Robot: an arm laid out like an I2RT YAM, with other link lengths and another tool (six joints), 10 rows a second.
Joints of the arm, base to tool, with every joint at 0 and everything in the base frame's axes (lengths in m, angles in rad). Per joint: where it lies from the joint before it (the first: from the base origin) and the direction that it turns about. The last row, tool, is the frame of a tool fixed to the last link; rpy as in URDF.
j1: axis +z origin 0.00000 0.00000 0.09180
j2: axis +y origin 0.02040 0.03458 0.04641
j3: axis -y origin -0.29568 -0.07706 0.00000
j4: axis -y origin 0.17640 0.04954 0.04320
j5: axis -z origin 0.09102 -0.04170 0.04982
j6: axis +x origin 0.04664 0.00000 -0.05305
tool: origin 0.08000 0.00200 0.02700 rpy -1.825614 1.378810 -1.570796
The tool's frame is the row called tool.
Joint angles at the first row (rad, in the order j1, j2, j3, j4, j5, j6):
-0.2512, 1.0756, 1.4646, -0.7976, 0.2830, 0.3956
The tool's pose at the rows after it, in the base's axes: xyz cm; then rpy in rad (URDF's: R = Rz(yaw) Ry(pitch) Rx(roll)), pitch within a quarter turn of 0, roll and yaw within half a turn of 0:
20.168 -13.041 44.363 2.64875 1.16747 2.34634
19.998 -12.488 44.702 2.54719 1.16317 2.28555
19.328 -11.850 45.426 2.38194 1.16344 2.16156
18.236 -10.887 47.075 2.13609 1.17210 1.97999
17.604 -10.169 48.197 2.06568 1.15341 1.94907
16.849 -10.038 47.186 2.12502 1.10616 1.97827
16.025 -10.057 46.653 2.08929 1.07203 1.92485
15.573 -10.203 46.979 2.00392 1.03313 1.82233
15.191 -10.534 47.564 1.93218 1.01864 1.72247
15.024 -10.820 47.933 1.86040 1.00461 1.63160
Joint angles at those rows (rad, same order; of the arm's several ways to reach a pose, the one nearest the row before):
-0.2515, 1.0735, 1.4726, -0.8052, 0.2637, 0.4039
-0.2501, 1.0624, 1.4830, -0.8138, 0.2210, 0.4255
-0.2500, 1.0354, 1.4929, -0.8174, 0.1764, 0.4637
-0.2489, 0.9961, 1.5187, -0.8125, 0.1162, 0.5064
-0.2378, 0.9976, 1.5957, -0.8790, 0.0856, 0.5305
-0.2011, 0.9866, 1.6084, -0.9553, 0.1367, 0.5722
-0.1980, 0.9637, 1.5956, -0.9765, 0.1475, 0.6164
-0.1957, 0.9605, 1.6149, -0.9900, 0.1582, 0.6786
-0.1908, 0.9580, 1.6297, -0.9855, 0.1905, 0.7192
-0.1877, 0.9514, 1.6205, -0.9575, 0.2150, 0.7532

